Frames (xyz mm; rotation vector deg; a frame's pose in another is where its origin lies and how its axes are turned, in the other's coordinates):
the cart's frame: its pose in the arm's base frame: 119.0 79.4 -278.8 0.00 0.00 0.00
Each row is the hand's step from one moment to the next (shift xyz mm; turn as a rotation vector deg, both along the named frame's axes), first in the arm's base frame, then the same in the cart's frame.
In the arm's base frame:
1: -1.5 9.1 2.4 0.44 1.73 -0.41
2: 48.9 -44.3 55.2 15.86 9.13 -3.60
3: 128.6 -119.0 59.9 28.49 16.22 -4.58
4: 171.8 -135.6 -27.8 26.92 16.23 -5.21
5: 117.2 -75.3 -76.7 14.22 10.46 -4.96
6: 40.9 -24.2 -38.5 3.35 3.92 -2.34
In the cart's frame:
1: -1.5 9.1 2.4 0.44 1.73 -0.41
2: 48.9 -44.3 55.2 15.86 9.13 -3.60
3: 128.6 -119.0 59.9 28.49 16.22 -4.58
4: 171.8 -135.6 -27.8 26.92 16.23 -5.21
5: 117.2 -75.3 -76.7 14.22 10.46 -4.96
6: 40.9 -24.2 -38.5 3.35 3.92 -2.34

